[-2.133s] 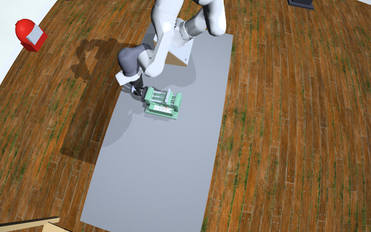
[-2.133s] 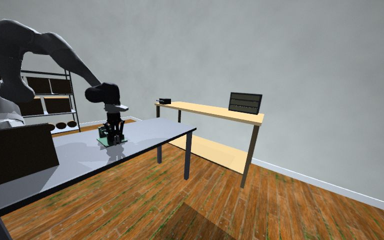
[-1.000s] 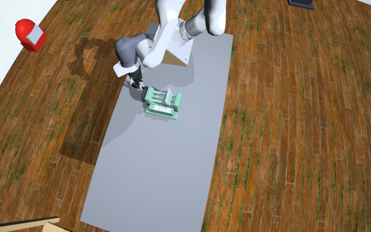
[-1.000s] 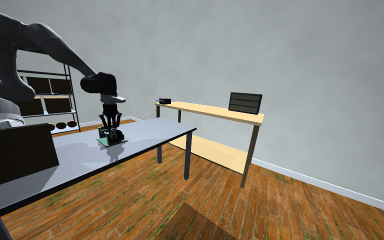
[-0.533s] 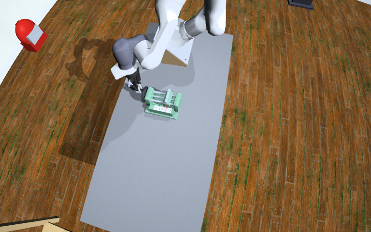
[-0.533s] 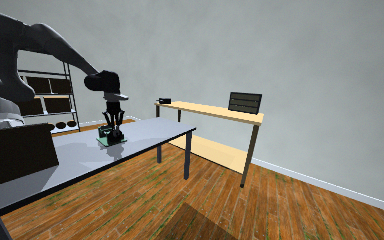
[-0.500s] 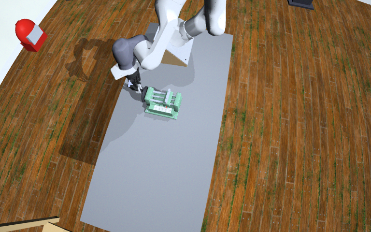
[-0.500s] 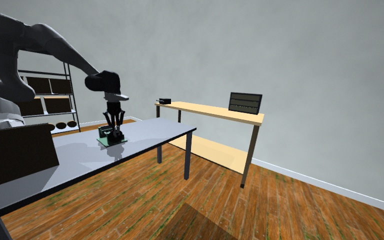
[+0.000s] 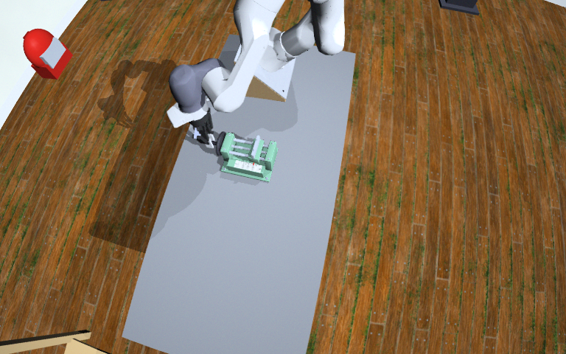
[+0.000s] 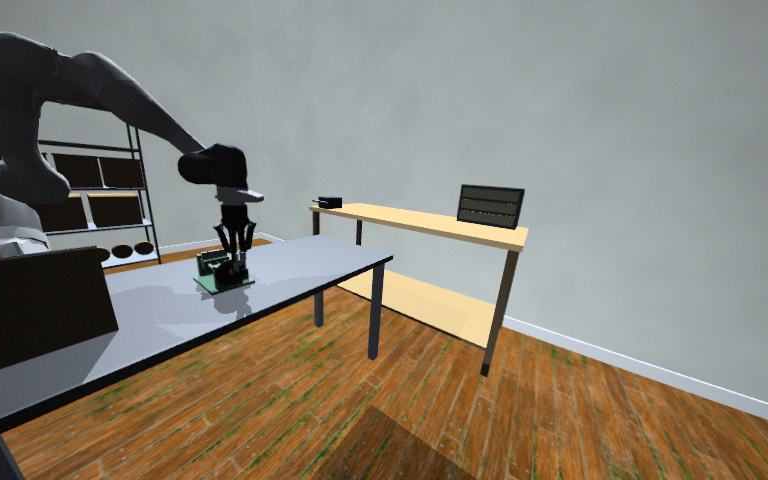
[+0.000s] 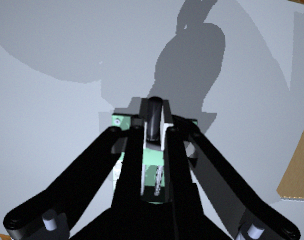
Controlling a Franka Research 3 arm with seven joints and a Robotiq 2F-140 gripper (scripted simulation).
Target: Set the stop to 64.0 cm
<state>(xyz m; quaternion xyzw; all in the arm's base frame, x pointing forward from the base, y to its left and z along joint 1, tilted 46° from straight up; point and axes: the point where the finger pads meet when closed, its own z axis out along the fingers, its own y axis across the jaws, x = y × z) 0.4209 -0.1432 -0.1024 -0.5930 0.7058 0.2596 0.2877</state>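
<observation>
Right now the dark handwheel is 2 cm to the left of my hand and 2 cm below it. Round my hand: stop carriage (2 cm ahead, 18 cm to the left, 3 cm below).
</observation>
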